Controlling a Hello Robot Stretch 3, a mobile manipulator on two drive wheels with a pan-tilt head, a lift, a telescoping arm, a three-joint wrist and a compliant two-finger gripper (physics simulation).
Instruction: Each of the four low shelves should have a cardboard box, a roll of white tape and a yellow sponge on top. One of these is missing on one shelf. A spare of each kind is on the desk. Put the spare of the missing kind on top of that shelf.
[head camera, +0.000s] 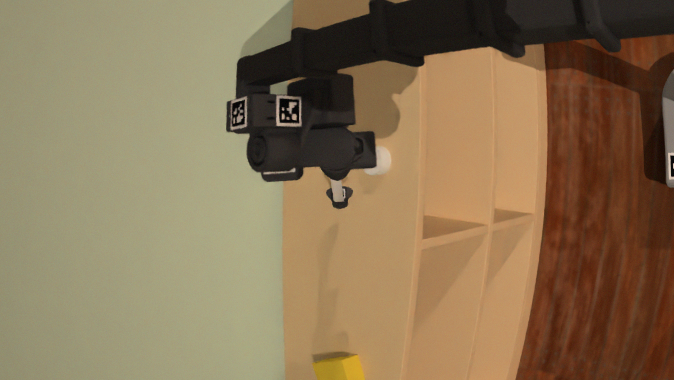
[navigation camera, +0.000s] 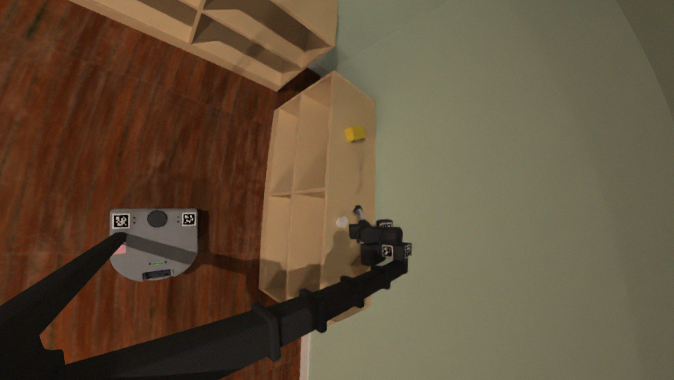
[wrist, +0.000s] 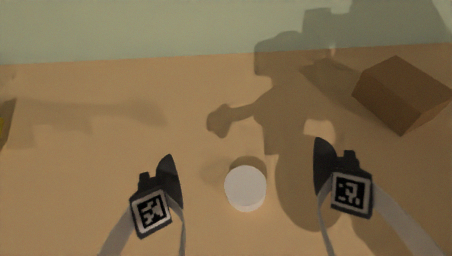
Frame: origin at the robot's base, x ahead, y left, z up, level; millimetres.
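Seen in the pictures: gripper, fingertip midpoint: (wrist: 244, 164); robot's base, origin of the base link: (navigation camera: 157, 218).
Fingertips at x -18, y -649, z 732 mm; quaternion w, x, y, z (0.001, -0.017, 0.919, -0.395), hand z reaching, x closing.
Note:
Offsets run from my fingertips to a thing's top centre. Level surfaces: height alone.
A roll of white tape @(98 mm down, 1 mm ahead, 22 mm right) (head camera: 383, 160) (navigation camera: 342, 221) (wrist: 245, 188) stands on the wooden low shelf @(122 mm down) (head camera: 360, 280) (navigation camera: 349, 175) (wrist: 75, 195). A yellow sponge @(77 mm down, 433 mm ahead, 125 mm right) (head camera: 340, 369) (navigation camera: 355, 133) (wrist: 1, 127) lies on the same shelf top, toward its other end. A brown cardboard box @(72 mm down, 221 mm back, 137 mm right) (wrist: 400, 95) sits on the shelf top at the right in the wrist view; the arm hides it in the head view. My gripper (head camera: 339, 196) (navigation camera: 358, 210) (wrist: 244, 164) is open and empty above the shelf. In the wrist view the tape shows between the spread fingers, apart from both. The desk does not show.
A second low shelf (navigation camera: 320, 22) stands near the first one's far end in the navigation view, with a narrow gap between them. A green wall (head camera: 140, 200) (navigation camera: 500, 200) (wrist: 125, 30) runs along the back of the first shelf. My base (navigation camera: 175, 227) is on the wooden floor @(731 mm down) (navigation camera: 150, 150).

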